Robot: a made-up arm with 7 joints. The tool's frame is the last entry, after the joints.
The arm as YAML. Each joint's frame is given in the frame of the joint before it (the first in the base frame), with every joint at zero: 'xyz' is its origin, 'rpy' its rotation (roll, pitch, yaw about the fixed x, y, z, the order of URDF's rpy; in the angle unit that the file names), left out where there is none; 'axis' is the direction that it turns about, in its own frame. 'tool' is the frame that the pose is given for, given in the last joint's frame.
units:
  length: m
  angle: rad
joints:
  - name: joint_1
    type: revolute
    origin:
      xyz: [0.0, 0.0, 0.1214]
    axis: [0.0, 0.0, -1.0]
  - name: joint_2
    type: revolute
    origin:
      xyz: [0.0, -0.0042, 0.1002]
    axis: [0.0, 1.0, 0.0]
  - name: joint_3
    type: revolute
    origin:
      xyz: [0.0, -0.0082, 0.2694]
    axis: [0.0, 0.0, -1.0]
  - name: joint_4
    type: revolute
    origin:
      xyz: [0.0, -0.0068, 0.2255]
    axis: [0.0, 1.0, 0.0]
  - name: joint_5
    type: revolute
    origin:
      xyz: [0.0, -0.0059, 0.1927]
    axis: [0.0, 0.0, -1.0]
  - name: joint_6
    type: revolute
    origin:
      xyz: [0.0, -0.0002, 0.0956]
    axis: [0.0, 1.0, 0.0]
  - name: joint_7
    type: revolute
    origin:
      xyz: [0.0, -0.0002, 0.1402]
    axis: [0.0, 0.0, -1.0]
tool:
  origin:
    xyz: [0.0, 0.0, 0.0]
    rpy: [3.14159, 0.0, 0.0]
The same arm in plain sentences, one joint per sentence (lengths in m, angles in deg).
The arm has seven revolute joints in a row. What follows holds with every joint at zero, and every direction is one of the base frame's. The first joint sits 0.1214 m along +z from the base frame's origin and turns about -z. The second joint sits 0.0042 m along -y and 0.1002 m along +z from the first joint and turns about +y. The third joint sits 0.0082 m along -y and 0.2694 m along +z from the second joint and turns about -z. The fourth joint sits 0.0068 m along -y and 0.2255 m along +z from the third joint and turns about +y. The fifth joint sits 0.0059 m along -y and 0.1927 m along +z from the fourth joint and turns about -z. The sixth joint sits 0.0002 m along -y and 0.0956 m along +z from the fifth joint and turns about +y. The seventh joint sits 0.0002 m along -y and 0.1402 m along +z from the sixth joint and turns about -z. The tool frame, which is the frame that the pose is given for, sits at the same point as the seventh joint; its axes are the base frame's turned by roll 180.00, pitch 0.00 and yaw 0.00 deg (as in URDF: about the fixed x, then y, then z).
